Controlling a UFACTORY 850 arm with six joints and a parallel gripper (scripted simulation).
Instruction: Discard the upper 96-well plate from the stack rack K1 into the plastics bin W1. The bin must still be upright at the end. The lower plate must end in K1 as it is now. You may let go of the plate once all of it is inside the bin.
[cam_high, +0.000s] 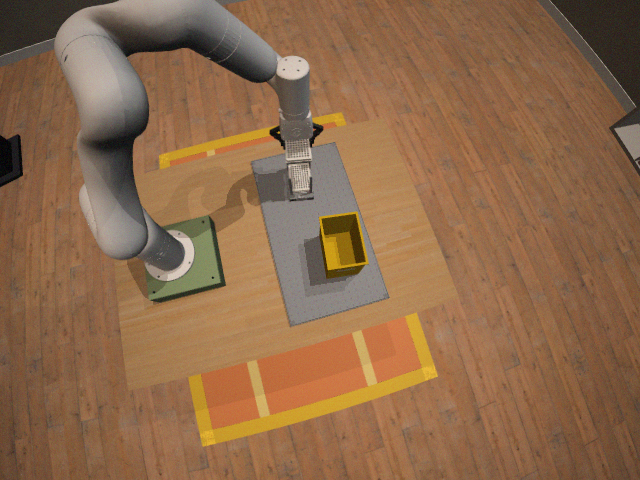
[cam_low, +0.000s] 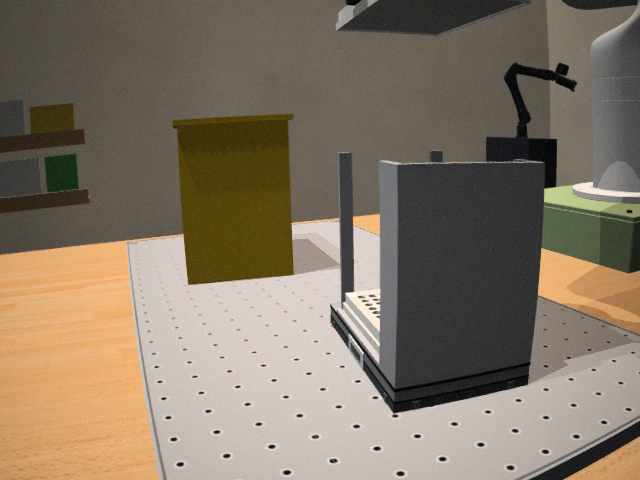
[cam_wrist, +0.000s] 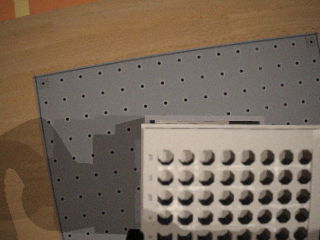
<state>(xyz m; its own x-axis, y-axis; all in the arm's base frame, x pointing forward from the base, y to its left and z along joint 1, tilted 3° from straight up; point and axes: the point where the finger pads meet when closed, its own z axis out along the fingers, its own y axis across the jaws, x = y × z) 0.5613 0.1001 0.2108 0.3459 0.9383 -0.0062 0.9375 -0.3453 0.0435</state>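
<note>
Now: hand 35 cm to the left of the yellow plastics bin W1 and 17 cm above it.
</note>
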